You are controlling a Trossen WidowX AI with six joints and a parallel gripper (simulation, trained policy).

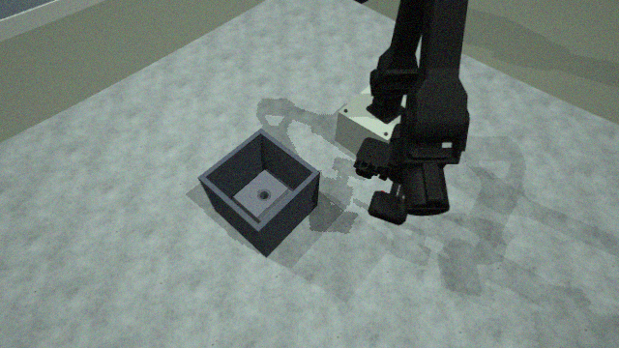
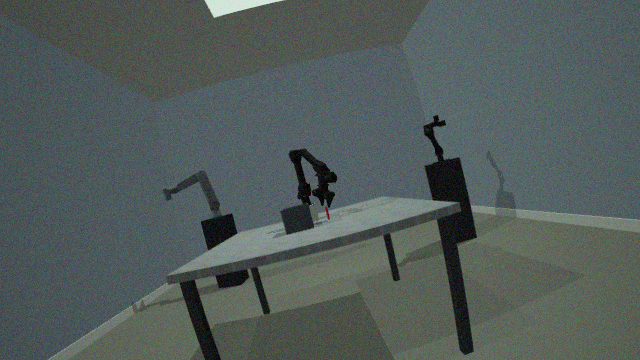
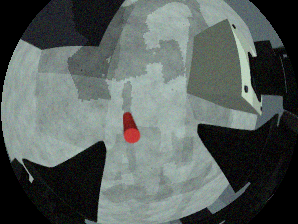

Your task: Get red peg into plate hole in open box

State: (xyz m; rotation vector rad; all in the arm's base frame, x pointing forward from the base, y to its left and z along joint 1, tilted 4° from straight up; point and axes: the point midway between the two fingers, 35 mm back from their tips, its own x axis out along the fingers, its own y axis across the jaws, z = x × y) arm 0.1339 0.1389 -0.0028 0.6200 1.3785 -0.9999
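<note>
Now: gripper tip 4 cm above the red peg and 2 cm short of it. The rest, counted from my gripper tip: grey plate 20 cm ahead, 16 cm to the right, 4 cm below.
</note>
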